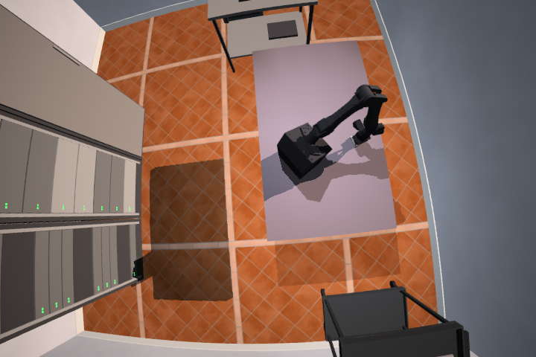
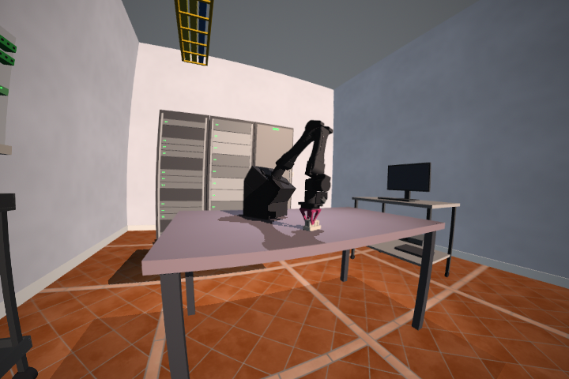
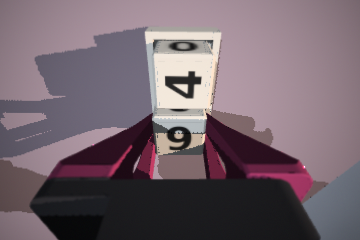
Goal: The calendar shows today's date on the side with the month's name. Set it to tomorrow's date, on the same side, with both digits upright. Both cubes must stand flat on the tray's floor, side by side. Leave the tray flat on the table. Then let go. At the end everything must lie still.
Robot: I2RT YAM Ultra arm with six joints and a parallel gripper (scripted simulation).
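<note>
The cream tray is 2 cm to the left of my hand and 3 cm below it. Round my hand: cream digit cube right at my hand.
</note>
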